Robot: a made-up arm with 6 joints.
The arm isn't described. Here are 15 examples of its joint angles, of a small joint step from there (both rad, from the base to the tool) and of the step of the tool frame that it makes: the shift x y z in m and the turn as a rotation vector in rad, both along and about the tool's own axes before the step.
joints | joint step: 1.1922 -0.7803 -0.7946 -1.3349 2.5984 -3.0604 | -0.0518 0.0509 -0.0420 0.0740 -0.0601 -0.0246
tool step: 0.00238 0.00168 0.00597 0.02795 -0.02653 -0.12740
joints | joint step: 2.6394 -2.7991 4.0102 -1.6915 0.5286 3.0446 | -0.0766 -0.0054 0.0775 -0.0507 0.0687 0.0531
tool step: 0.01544 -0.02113 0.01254 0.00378 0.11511 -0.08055
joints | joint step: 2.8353 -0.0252 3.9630 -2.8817 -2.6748 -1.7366 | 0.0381 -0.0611 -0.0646 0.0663 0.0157 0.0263
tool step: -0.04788 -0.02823 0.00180 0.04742 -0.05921 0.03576
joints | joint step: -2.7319 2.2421 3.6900 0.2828 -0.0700 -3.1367 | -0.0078 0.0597 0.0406 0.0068 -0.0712 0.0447
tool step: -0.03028 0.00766 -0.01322 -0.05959 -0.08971 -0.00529
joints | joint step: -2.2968 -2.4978 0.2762 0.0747 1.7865 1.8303 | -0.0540 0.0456 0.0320 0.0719 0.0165 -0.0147
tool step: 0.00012 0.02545 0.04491 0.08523 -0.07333 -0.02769
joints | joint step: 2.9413 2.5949 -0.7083 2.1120 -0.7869 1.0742 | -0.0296 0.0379 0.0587 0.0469 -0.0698 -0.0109
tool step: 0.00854 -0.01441 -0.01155 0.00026 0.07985 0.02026
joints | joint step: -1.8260 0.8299 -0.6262 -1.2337 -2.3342 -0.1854 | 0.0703 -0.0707 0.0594 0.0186 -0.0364 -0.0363
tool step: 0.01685 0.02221 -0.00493 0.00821 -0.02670 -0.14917
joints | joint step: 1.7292 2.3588 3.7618 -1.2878 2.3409 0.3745 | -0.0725 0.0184 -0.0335 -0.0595 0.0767 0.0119
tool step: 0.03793 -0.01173 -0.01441 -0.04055 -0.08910 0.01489
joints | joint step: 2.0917 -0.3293 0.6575 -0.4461 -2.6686 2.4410 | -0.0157 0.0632 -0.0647 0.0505 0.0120 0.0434
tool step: 0.00477 -0.00896 -0.05071 0.04058 -0.09422 0.04385
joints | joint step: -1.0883 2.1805 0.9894 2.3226 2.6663 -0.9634 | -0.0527 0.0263 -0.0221 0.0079 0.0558 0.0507
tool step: -0.02028 0.02532 -0.03301 -0.06741 -0.09398 0.02487
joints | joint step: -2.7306 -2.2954 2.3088 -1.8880 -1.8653 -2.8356 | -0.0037 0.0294 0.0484 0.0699 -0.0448 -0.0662
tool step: -0.01023 0.00323 0.01374 0.06955 -0.06706 0.05246
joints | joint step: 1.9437 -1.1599 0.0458 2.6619 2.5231 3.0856 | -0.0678 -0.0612 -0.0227 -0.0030 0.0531 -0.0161
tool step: 0.03917 0.03255 -0.00872 0.06797 0.00628 -0.03226
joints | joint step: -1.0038 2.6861 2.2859 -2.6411 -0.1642 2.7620 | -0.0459 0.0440 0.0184 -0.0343 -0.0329 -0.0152
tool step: -0.01719 -0.01522 -0.01796 0.06250 -0.00436 -0.03536
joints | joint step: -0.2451 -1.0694 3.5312 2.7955 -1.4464 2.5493 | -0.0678 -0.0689 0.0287 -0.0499 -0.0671 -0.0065
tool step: 0.02672 0.01767 -0.04290 0.05639 -0.19321 -0.00627
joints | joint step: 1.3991 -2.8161 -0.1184 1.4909 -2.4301 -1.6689 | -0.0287 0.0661 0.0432 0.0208 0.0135 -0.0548
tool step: -0.04647 0.01303 -0.00581 0.06374 -0.03552 0.04241
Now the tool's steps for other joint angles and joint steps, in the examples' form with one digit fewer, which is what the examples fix.
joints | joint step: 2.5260 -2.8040 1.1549 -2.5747 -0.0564 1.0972 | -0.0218 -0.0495 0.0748 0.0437 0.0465 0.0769
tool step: -0.0007 0.0591 0.0008 -0.1056 -0.0240 0.0824
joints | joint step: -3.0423 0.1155 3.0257 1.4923 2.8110 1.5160 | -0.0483 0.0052 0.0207 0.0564 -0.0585 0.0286
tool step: 0.0134 0.0196 -0.0039 0.0296 -0.0354 0.0121
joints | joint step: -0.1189 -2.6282 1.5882 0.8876 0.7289 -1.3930 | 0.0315 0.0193 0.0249 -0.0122 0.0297 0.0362
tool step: -0.0116 -0.0084 -0.0004 -0.0570 -0.0039 0.0214
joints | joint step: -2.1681 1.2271 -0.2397 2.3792 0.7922 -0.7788 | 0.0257 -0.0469 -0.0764 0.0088 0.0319 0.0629
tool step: 0.0035 0.0263 0.0260 -0.0732 -0.0146 0.0650
